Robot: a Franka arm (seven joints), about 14 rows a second.
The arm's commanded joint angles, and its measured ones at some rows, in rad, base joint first. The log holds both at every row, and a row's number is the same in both.
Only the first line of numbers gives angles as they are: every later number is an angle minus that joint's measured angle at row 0.
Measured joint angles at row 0:
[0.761, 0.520, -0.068, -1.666, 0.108, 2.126, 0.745]
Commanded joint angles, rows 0 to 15:
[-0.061, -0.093, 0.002, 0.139, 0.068, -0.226, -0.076]
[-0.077, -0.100, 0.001, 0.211, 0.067, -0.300, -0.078]
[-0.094, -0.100, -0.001, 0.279, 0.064, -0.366, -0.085]
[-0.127, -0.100, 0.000, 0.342, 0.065, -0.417, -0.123]
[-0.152, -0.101, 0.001, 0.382, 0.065, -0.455, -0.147]
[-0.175, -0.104, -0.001, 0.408, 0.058, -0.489, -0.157]
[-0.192, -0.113, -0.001, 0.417, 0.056, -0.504, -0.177]
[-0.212, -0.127, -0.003, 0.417, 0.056, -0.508, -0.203]
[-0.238, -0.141, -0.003, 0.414, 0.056, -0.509, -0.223]
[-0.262, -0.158, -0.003, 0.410, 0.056, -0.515, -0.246]
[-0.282, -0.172, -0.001, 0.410, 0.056, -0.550, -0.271]
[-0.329, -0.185, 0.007, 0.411, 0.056, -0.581, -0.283]
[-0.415, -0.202, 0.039, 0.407, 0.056, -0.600, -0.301]
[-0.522, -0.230, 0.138, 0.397, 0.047, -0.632, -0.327]
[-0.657, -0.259, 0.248, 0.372, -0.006, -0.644, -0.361]
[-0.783, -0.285, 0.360, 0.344, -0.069, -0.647, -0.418]
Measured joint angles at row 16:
[-0.563, -0.212, 0.168, 0.407, 0.000, -0.626, -0.335]
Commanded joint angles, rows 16 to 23:
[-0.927, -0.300, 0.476, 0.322, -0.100, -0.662, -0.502]
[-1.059, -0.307, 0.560, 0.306, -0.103, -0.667, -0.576]
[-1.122, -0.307, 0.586, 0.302, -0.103, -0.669, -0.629]
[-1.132, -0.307, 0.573, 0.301, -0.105, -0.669, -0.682]
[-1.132, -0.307, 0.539, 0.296, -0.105, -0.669, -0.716]
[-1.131, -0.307, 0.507, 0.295, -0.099, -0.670, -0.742]
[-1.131, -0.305, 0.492, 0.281, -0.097, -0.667, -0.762]
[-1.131, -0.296, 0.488, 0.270, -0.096, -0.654, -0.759]
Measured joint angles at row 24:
[-1.144, -0.284, 0.503, 0.311, -0.090, -0.675, -0.733]
